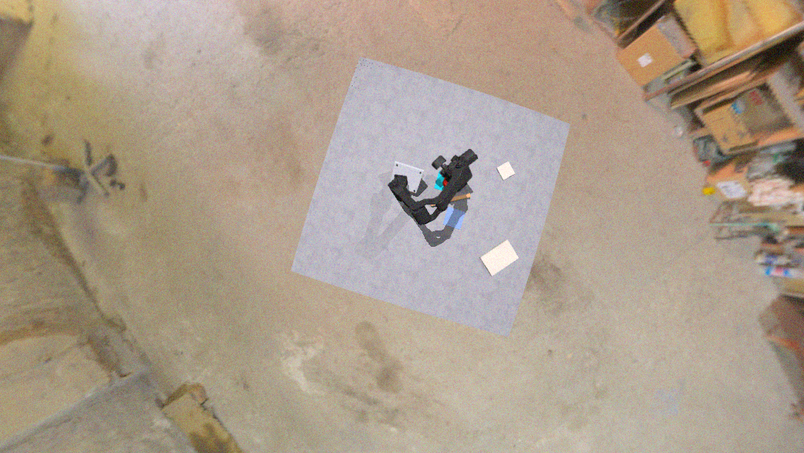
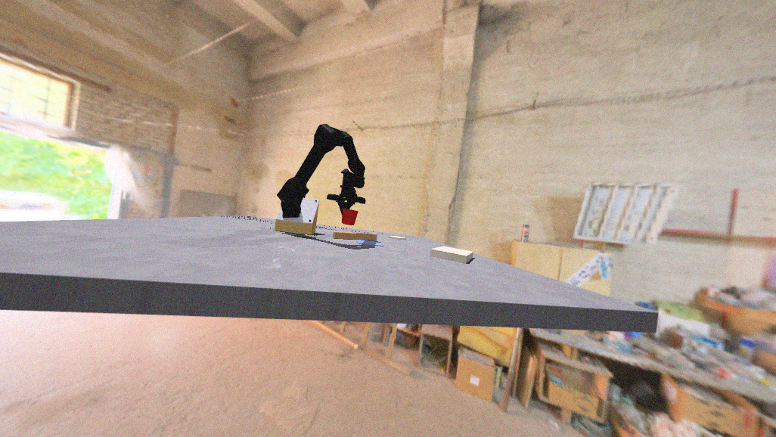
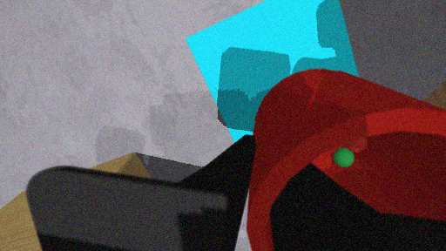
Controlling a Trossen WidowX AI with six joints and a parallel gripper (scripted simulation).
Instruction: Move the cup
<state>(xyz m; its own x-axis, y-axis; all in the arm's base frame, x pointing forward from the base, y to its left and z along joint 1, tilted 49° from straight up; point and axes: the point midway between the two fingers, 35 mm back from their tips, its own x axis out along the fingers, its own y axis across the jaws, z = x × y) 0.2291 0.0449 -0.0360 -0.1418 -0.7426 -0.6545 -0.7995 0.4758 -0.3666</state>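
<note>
My gripper tip is 30 mm short of the green marble, 40 mm to the left of it and 20 mm above it. Round my gripper tip: blue marble (40 mm ahead, 20 mm to the right, 20 mm below); then cyan pad (20 mm ahead, 100 mm below); then red cup (20 mm ahead, 20 mm to the right).
</note>
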